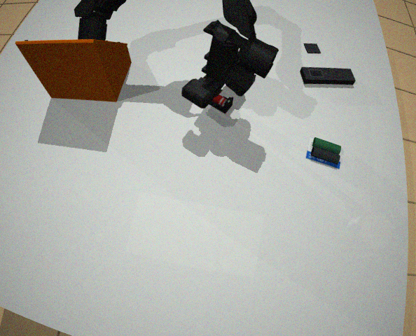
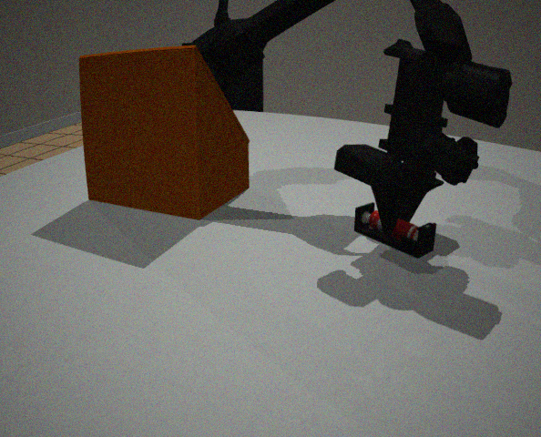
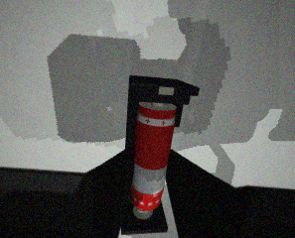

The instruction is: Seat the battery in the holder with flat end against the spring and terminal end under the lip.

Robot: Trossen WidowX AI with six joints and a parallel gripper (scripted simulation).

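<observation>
My gripper tip is 1 cm below the battery. Also, from my gripper tip: small black square (29 cm to the left, 23 cm ahead, 1 cm below); then black remote control (29 cm ahead, 19 cm to the left, 1 cm above).
</observation>
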